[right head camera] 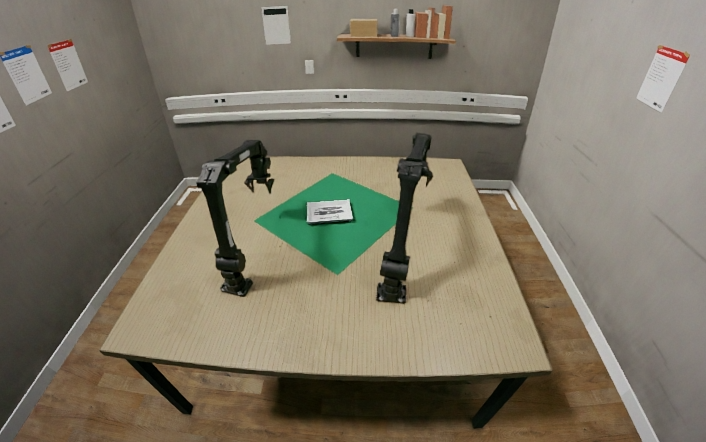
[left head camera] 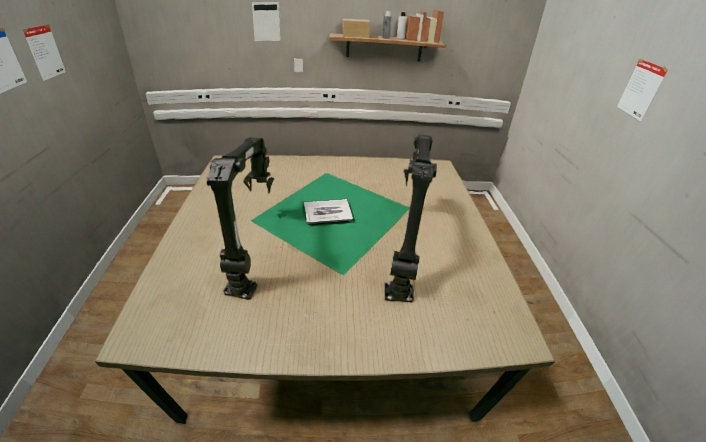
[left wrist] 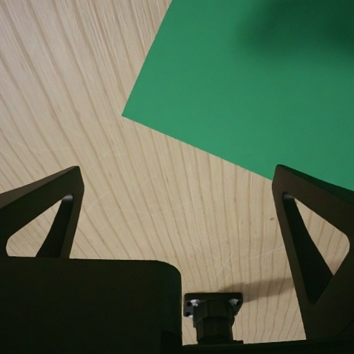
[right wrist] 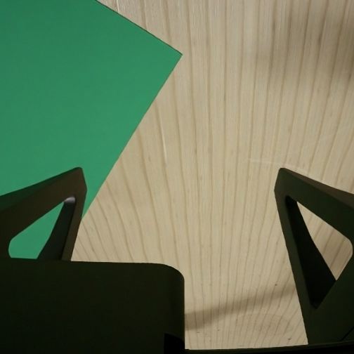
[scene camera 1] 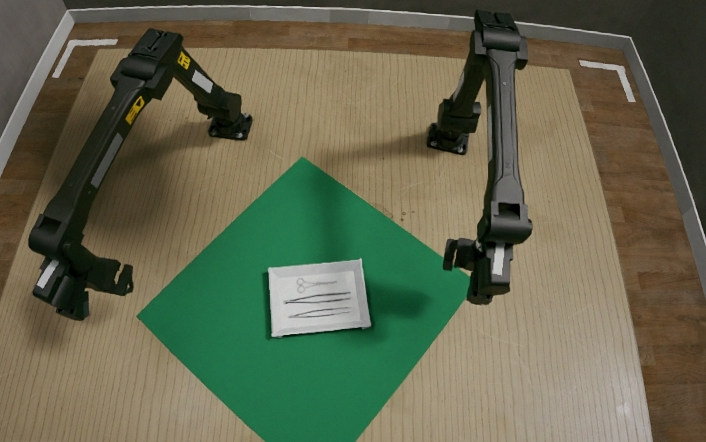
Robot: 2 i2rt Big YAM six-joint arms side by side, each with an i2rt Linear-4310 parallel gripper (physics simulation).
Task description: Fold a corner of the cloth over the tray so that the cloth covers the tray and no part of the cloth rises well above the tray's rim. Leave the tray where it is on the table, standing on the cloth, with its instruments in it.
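The green cloth [left head camera: 343, 244] [right head camera: 336, 249] [scene camera 1: 208, 322] [left wrist: 225, 100] [right wrist: 75, 90] lies flat as a diamond. The white tray [left head camera: 312, 218] [right head camera: 314, 218] [scene camera 1: 323, 329] stands on it, uncovered, holding scissors [scene camera 1: 323, 282] and two tweezers. My left gripper [left head camera: 259, 188] [right head camera: 260, 189] [scene camera 1: 463, 278] [left wrist: 177, 175] is open and empty, pointing down above the table by one side corner; that corner shows beyond its fingers in the left wrist view. My right gripper [scene camera 1: 102, 299] [right wrist: 180, 178] is open and empty above the table, outside the opposite corner. Its arm partly hides it in the head views.
The wooden table [left head camera: 323, 327] [right head camera: 323, 327] [scene camera 1: 562, 364] carries both arm bases. The left arm's base [left head camera: 240, 289] [scene camera 1: 448, 142] and right arm's base [left head camera: 399, 291] [scene camera 1: 230, 127] stand on the near side in the head views. A wall shelf [left head camera: 385, 40] hangs behind the table.
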